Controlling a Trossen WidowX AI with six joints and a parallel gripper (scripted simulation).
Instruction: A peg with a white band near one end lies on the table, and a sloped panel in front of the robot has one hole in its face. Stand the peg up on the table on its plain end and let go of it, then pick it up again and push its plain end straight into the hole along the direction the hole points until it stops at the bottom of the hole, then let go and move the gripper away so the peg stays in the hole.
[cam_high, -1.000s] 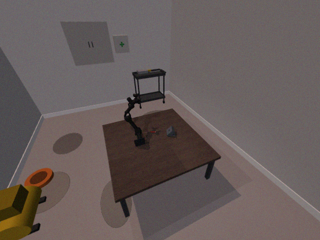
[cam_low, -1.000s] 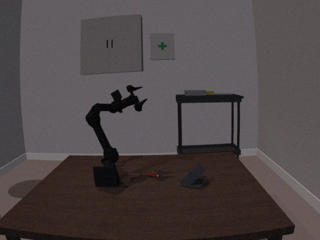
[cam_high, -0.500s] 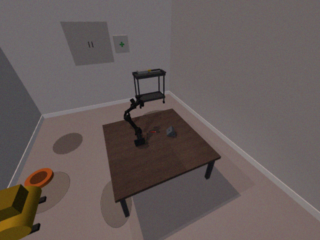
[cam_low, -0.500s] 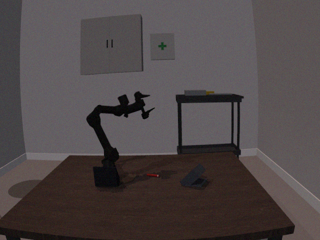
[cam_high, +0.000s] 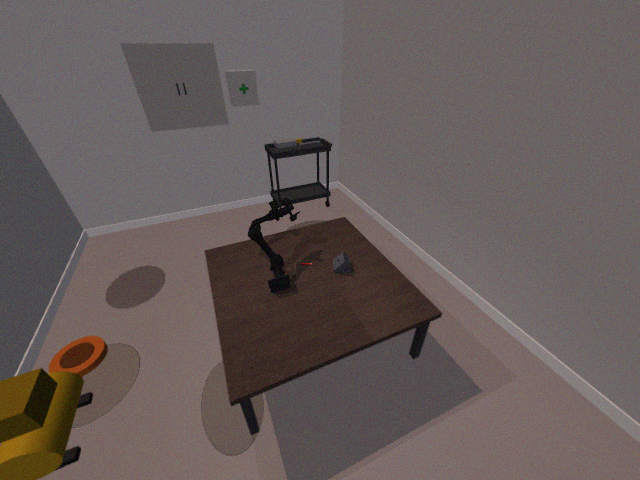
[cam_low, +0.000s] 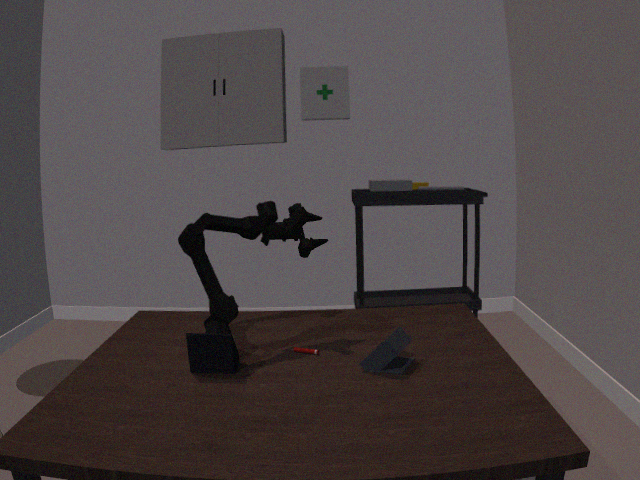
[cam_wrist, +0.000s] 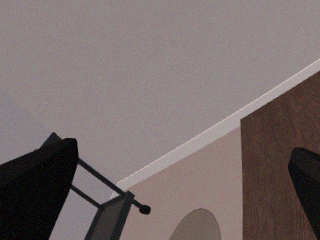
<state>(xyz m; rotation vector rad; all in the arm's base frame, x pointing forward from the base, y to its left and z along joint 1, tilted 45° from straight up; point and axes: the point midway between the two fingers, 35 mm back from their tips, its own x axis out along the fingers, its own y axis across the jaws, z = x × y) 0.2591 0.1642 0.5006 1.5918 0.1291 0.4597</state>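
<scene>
Right now the red peg is 34 cm to the right of my gripper tip, 32 cm below it and 2 cm behind it. Also, from my gripper tip: grey sloped panel: 44 cm to the right, 29 cm below, 20 cm ahead.
</scene>
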